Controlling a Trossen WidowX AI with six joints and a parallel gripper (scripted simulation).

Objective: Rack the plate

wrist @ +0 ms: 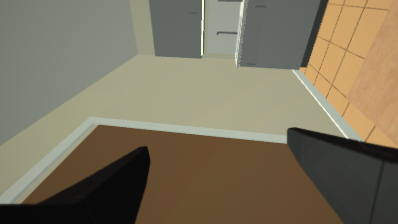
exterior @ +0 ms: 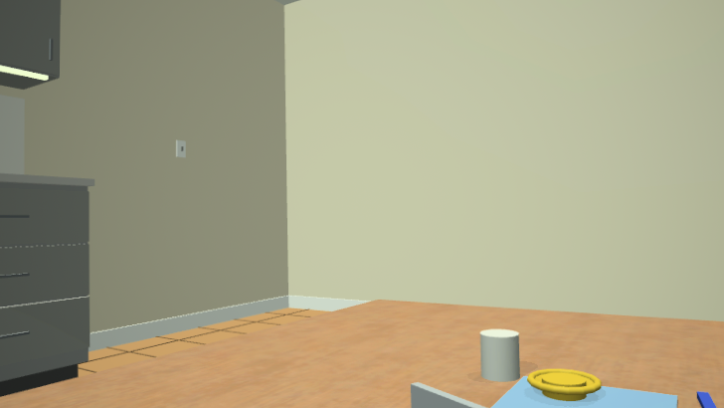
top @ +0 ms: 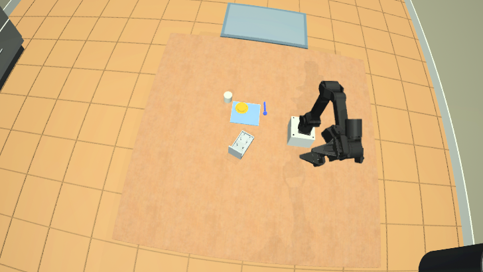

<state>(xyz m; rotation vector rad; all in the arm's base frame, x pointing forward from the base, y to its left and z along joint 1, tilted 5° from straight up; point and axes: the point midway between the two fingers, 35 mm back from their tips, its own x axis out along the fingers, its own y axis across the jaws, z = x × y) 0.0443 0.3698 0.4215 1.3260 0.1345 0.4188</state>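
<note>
My gripper tip is 540 mm above the yellow plate, 430 mm to the left of it and 250 mm short of it. From my gripper tip the other things lie so: light blue mat 550 mm below, 410 mm to the right, 230 mm ahead; then grey dish rack 530 mm below, 230 mm to the right, 210 mm ahead; then blue spoon 550 mm below, 460 mm to the right, 130 mm ahead.
</note>
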